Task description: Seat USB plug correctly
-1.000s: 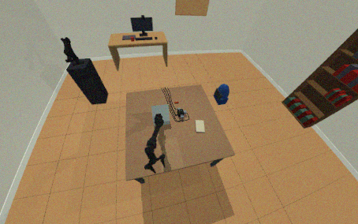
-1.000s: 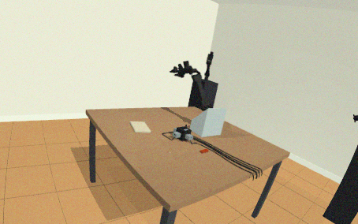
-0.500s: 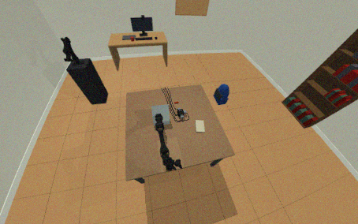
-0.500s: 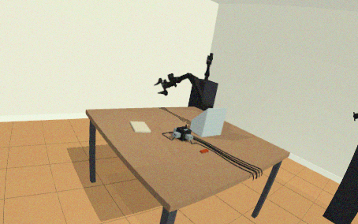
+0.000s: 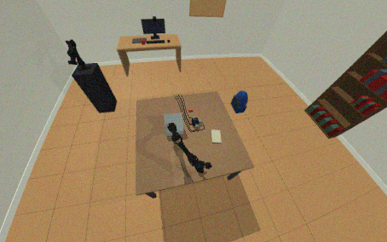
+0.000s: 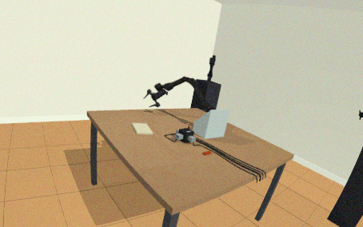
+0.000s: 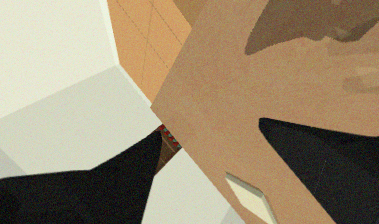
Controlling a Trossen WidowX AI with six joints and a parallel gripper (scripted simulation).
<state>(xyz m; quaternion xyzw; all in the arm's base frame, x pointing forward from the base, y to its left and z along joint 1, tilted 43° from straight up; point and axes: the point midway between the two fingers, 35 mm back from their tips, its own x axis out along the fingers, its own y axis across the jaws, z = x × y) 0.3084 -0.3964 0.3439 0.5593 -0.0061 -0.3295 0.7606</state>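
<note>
Now: gripper tip 20 mm past the socket, 630 mm to the right of it and 20 mm above it. Round my gripper tip: small piece: 40 mm behind, 840 mm to the left, 90 mm below; pad: 210 mm ahead, 380 mm to the left, 80 mm below.
</note>
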